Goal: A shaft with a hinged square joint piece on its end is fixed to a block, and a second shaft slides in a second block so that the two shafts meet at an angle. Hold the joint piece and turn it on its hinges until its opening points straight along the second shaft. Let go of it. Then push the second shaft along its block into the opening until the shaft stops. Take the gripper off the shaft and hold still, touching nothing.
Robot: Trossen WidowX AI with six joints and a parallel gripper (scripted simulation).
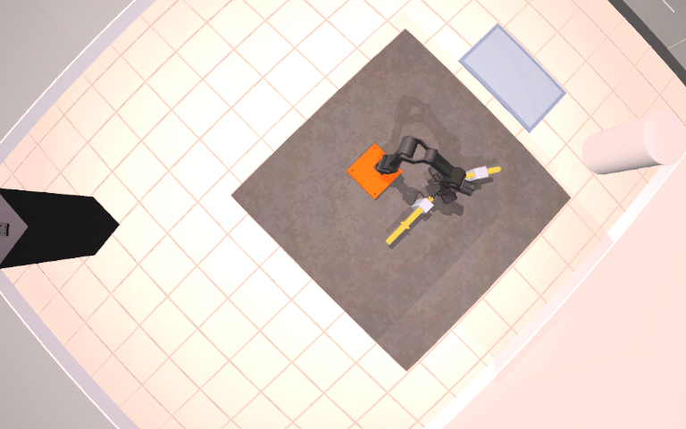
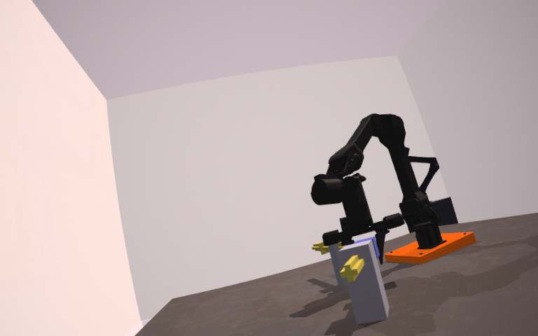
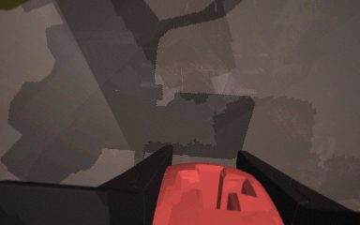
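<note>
My gripper tip is 4 cm below the red joint piece and 1 cm to the right of it.
</note>
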